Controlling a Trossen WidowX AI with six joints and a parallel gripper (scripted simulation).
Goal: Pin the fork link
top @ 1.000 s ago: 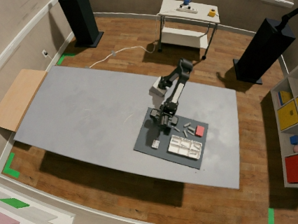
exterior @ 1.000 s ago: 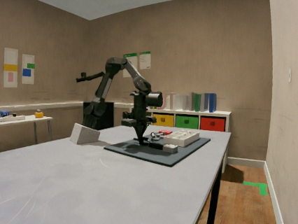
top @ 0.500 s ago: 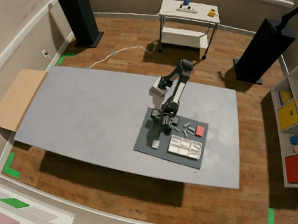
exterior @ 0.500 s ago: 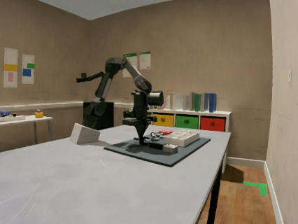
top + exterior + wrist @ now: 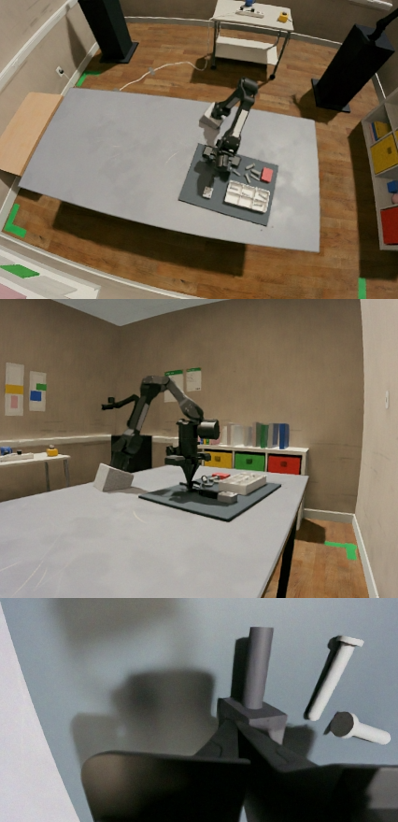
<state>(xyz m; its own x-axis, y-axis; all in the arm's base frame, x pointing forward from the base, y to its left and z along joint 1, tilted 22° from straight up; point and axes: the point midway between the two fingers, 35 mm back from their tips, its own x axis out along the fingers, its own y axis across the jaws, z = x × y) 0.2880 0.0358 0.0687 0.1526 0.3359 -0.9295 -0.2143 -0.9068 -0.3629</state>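
Right now the fork link is 5 cm below my hand and 1 cm to the left of it. Also, from my hand: eye plate: 8 cm ahead, 5 cm below, 3 cm to the right; mat: 8 cm ahead, 7 cm to the left, 7 cm below; thick pin: 16 cm to the left, 6 cm below, 1 cm behind.
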